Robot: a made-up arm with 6 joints.
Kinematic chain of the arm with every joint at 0, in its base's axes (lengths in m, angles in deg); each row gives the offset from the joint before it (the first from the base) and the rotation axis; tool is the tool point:
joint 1: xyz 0 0 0.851 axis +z
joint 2: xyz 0.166 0 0 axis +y
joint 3: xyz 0 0 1.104 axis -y
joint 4: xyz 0 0 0.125 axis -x
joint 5: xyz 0.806 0 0 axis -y
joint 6: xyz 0.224 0 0 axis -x
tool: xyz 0 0 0
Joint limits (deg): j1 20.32..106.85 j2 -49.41..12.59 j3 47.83..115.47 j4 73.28..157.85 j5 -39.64..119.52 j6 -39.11..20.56
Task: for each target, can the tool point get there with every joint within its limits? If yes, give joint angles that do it. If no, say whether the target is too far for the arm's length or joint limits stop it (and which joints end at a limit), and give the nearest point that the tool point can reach.
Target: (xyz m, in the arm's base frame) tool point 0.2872 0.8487 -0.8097
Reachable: no: joint limits stop it (at a limit: joint 2, joint 3, joint 4, joint 5) | nearest point 0.3236 0.9562 2.2845 | short by 3.096 m
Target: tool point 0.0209 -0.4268 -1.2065
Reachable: no: joint limits stop it (at a limit: joint 2, joint 3, joint 4, joint 5) | nearest point 0.0687 -1.4019 1.5759 | short by 2.949 m
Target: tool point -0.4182 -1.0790 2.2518
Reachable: yes | joints 79.69 -44.75 80.35 102.89 89.86 8.75
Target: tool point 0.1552 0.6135 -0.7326
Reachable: no: joint limits stop it (at a limit: joint 1, joint 2, joint 3, joint 4, joint 5) | nearest point -1.3694 -0.3080 1.5759 | short by 2.916 m
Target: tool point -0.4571 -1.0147 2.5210
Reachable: yes | joints 61.40 -28.82 98.72 113.28 -24.23 -32.83
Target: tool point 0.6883 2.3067 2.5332
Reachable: no: too far | nearest point 0.3466 1.1617 2.5120 | short by 1.195 m
